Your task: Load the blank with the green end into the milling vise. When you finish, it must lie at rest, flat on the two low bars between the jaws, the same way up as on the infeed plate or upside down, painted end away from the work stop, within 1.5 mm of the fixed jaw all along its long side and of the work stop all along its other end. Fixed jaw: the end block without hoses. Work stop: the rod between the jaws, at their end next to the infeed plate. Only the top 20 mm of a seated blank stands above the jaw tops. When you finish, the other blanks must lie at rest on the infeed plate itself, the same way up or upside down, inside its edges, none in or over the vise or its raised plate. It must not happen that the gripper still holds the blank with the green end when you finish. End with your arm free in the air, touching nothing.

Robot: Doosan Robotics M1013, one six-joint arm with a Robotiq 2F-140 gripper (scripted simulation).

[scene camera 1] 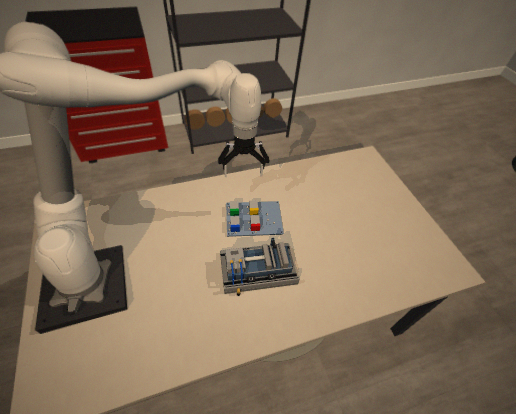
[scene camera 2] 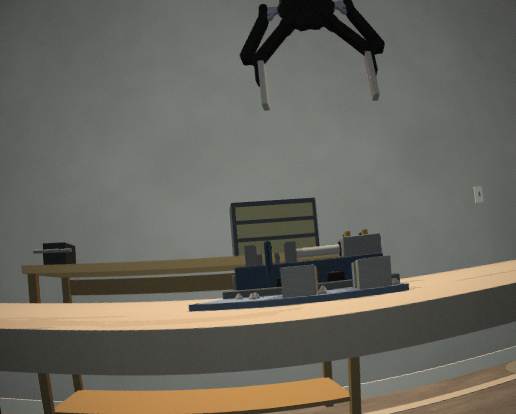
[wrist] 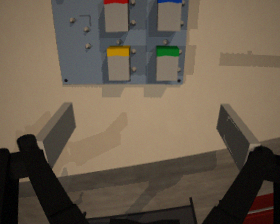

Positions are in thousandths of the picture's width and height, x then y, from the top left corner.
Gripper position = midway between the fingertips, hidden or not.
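Note:
Scene camera 1 shows the gripper (scene camera 1: 472, 421). Scene camera 2 shows the gripper (scene camera 2: 623, 245) and a yellow-ended blank (scene camera 2: 575, 680). Visible in the wrist view: the gripper (wrist: 523, 516), the yellow-ended blank (wrist: 427, 292) and a green-ended blank (wrist: 598, 257).

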